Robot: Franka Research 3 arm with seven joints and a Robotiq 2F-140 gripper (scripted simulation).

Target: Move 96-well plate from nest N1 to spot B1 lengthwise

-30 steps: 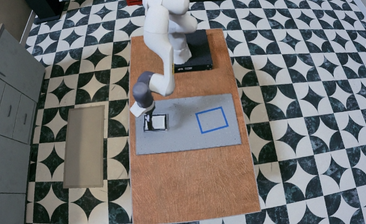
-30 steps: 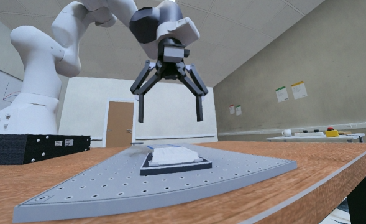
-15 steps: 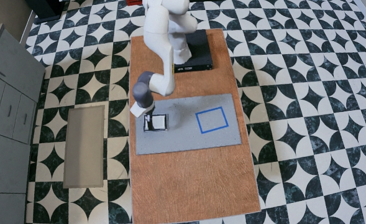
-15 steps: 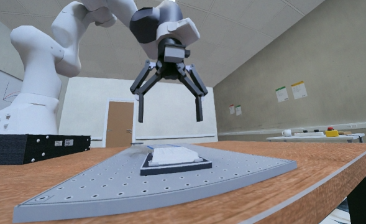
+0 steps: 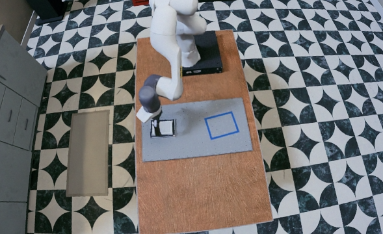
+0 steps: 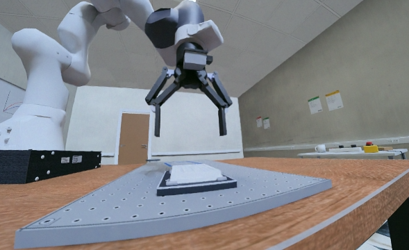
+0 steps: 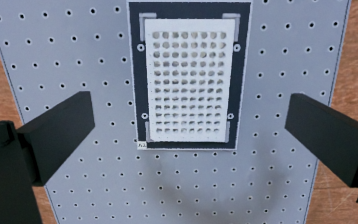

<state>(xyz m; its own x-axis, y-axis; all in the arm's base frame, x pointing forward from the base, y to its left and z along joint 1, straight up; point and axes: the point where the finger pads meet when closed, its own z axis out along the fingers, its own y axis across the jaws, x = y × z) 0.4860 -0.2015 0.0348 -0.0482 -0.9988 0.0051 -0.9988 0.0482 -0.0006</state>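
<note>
Now: hand 80 mm above the white 96-well plate. Round my hand: dark plate nest: 100 mm below.
</note>
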